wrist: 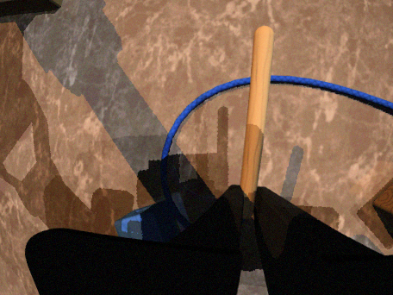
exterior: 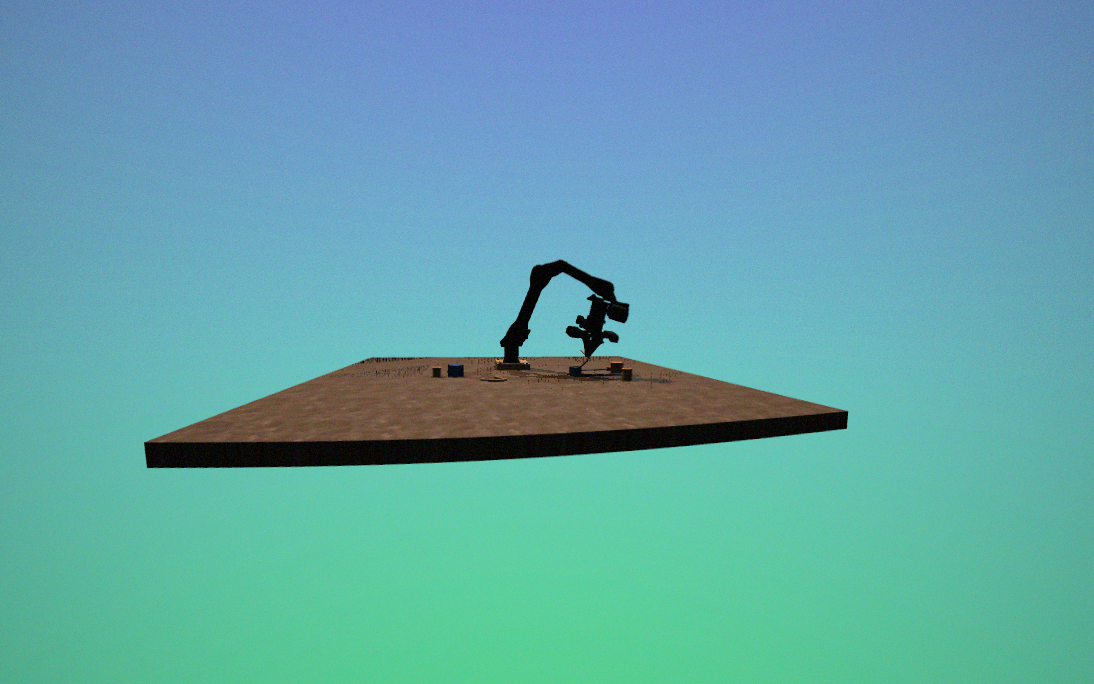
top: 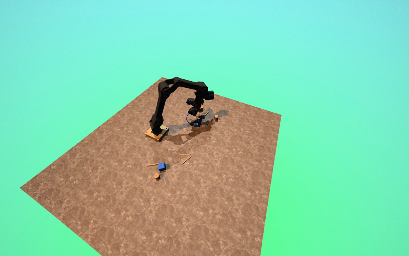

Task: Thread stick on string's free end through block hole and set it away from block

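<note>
Right now the small wooden cylinder is 16 cm ahead of my gripper tip, 10 cm to the left of it and 4 cm below it. The rest, counted from my gripper tip: round wooden button 8 cm behind, 12 cm to the left, 5 cm below; then blue block 6 cm ahead, 5 cm to the right, 4 cm below.
</note>
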